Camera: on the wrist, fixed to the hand. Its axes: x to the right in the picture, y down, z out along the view.
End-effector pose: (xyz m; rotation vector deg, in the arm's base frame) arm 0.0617 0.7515 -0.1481 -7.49 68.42 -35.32
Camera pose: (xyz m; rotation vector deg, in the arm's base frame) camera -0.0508 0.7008 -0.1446 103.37 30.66 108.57
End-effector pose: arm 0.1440 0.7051 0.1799 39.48 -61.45 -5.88
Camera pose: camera 0.2377 0.6795 0.1037 -64.88 -34.76 145.78
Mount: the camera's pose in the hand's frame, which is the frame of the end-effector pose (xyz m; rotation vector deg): -0.0023 -0.0861 -0.0884 15.67 29.40 170.68
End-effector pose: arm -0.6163 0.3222 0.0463 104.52 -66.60 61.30
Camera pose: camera -0.5601 0.4298 0.0686 64.75 90.77 -77.87
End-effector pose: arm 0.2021 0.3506 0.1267 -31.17 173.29 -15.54
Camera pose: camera 0.2259 0.2863 0.2293 -167.77 -38.42 16.43
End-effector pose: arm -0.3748 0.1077 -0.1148 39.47 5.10 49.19
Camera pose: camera -0.3489 0.1132 -0.2353 -9.70 20.09 -132.10
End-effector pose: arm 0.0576 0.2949 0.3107 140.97 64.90 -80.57
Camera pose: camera 0.0645 0.3923 0.3862 73.54 -121.09 18.40
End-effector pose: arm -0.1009 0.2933 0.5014 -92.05 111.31 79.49
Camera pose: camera 0.0057 0.2313 0.5054 -76.45 -88.19 -0.11
